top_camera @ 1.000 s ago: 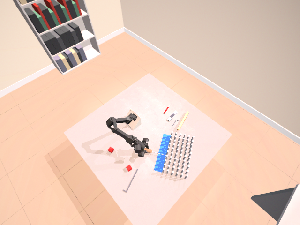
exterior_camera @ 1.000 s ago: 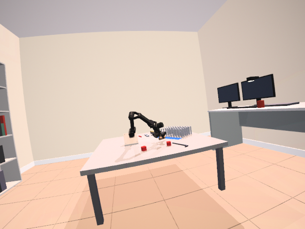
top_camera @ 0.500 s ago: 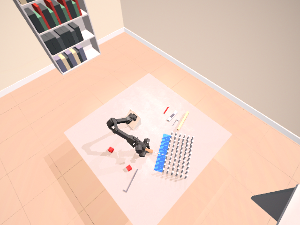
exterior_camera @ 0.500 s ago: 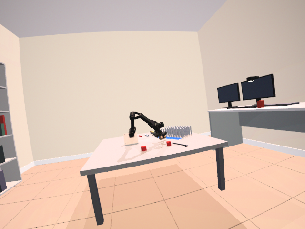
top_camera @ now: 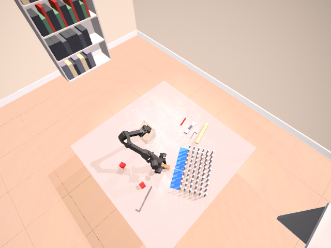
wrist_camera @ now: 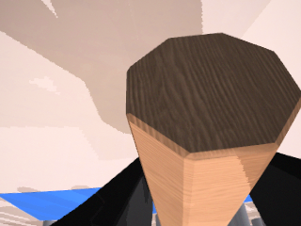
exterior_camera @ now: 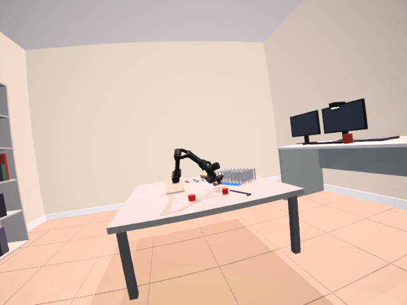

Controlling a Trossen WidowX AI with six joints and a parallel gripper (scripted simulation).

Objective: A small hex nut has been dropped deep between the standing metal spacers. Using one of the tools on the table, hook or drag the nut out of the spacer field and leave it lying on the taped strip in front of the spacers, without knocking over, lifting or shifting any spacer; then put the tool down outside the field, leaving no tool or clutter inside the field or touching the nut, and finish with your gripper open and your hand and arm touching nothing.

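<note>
My gripper tip is now 9 cm to the right of the blue taped strip, 9 cm short of it and 3 cm above it. From my gripper tip the other things lie so: grey block 48 cm to the left, 11 cm behind, 1 cm below.
</note>
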